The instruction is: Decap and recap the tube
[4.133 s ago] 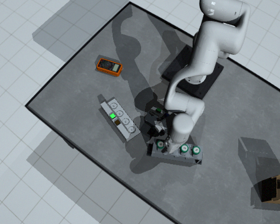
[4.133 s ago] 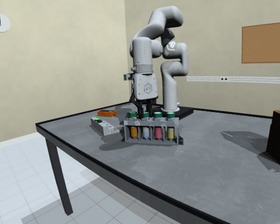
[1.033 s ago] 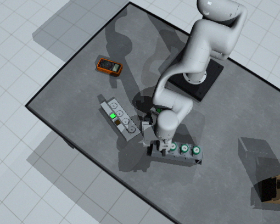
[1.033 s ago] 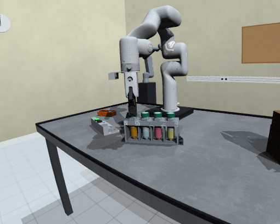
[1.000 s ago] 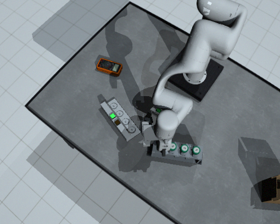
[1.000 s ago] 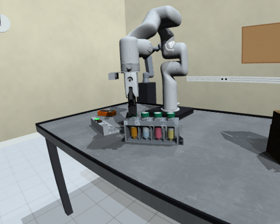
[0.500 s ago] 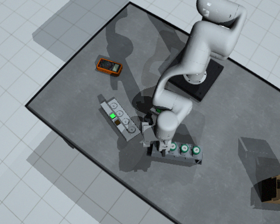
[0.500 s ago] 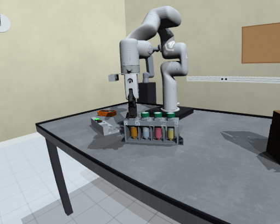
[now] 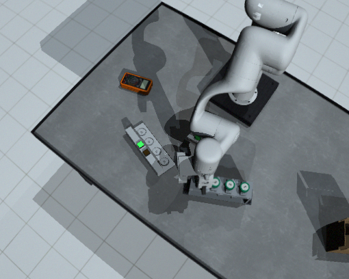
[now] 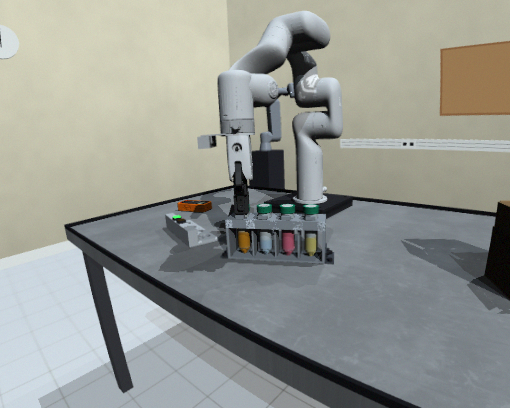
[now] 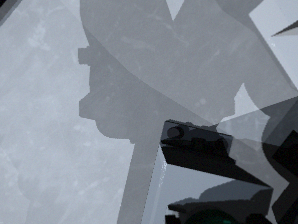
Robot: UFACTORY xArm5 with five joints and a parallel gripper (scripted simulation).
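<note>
Right now my hand is 150 mm past the green key, 110 mm to the left of it and 60 mm above it. Also, from my hand: tube 2's threaded neck 90 mm to the left, 50 mm behind, 10 mm below; then key housing 130 mm behind, 90 mm to the right, 80 mm below; then blue key 150 mm behind, 60 mm to the right, 60 mm below.
</note>
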